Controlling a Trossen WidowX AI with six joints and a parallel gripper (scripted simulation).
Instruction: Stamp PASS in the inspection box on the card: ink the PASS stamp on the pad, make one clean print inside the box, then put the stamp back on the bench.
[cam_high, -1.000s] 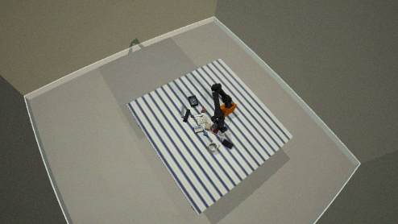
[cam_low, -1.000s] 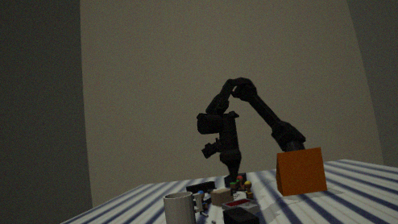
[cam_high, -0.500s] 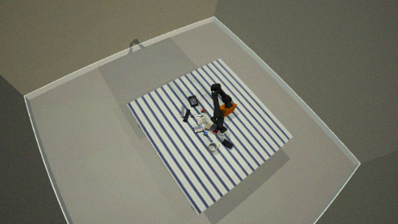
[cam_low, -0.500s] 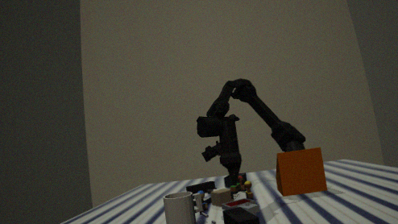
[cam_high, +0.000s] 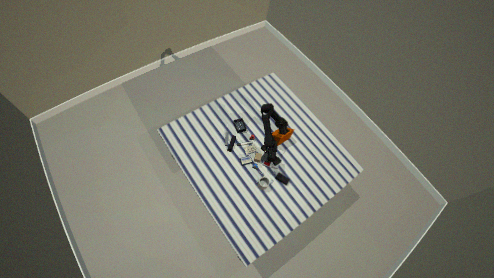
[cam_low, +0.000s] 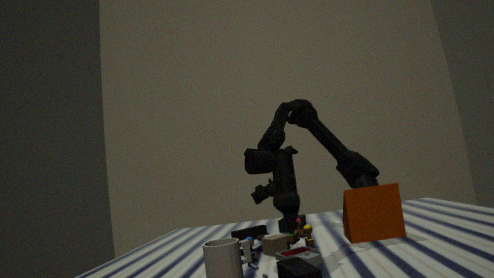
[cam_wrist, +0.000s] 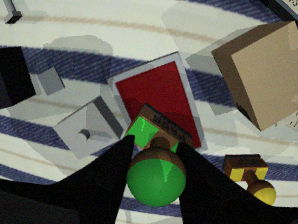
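Now: the red ink pad 60 mm below my gripper tip. Also, from my gripper tip: tan block: 40 mm ahead, 80 mm to the right, 40 mm below; yellow-knobbed stamp: 60 mm behind, 100 mm to the right, 50 mm below; stamp with green knob: 10 mm below.
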